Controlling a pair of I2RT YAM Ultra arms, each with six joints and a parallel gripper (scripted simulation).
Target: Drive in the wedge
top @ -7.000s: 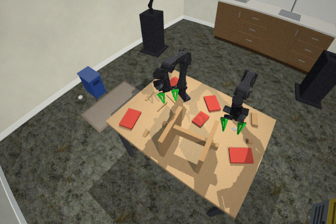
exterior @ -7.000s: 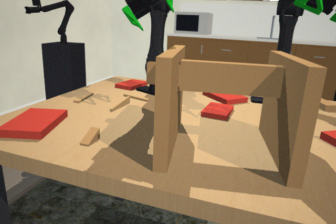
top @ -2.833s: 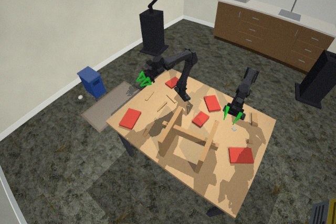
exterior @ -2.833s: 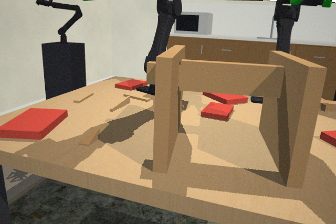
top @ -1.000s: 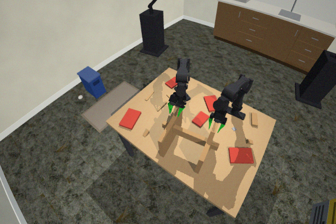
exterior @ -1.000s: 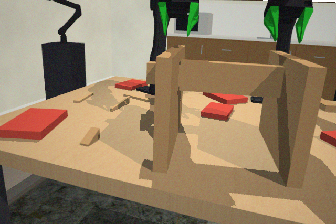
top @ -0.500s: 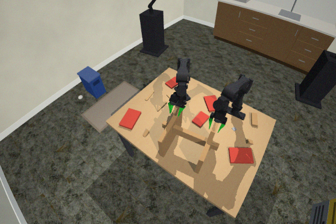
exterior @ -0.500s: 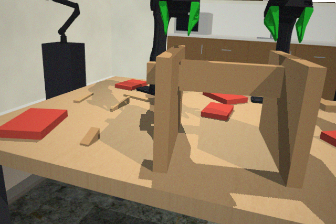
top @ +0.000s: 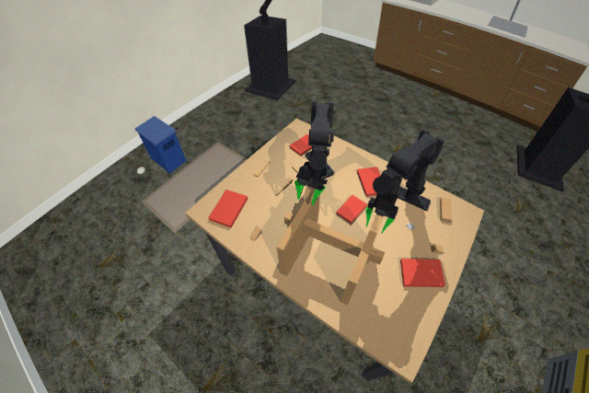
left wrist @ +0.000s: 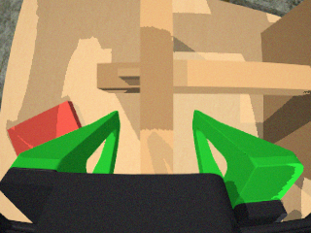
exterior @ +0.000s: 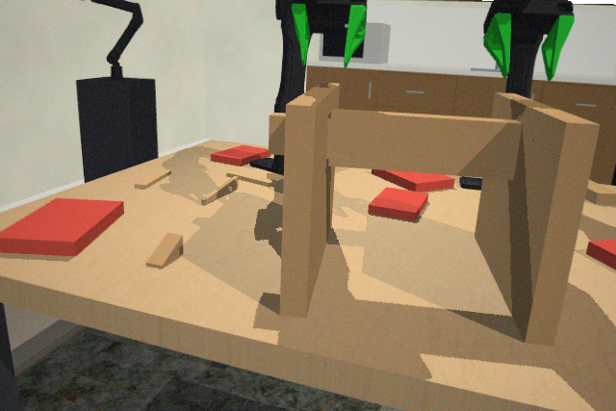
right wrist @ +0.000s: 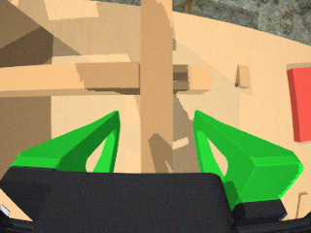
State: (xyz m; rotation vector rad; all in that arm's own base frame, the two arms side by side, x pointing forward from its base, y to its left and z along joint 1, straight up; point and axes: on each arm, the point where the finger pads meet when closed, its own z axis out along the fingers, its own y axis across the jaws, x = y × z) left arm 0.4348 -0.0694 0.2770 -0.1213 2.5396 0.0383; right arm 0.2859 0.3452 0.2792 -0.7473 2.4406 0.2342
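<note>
The rail lies 130 mm to the right of my left hand, 100 mm below it and 50 mm ahead of it.
The rail is 140 mm to the left of my right hand, 100 mm below it and 50 mm ahead of it.
</note>
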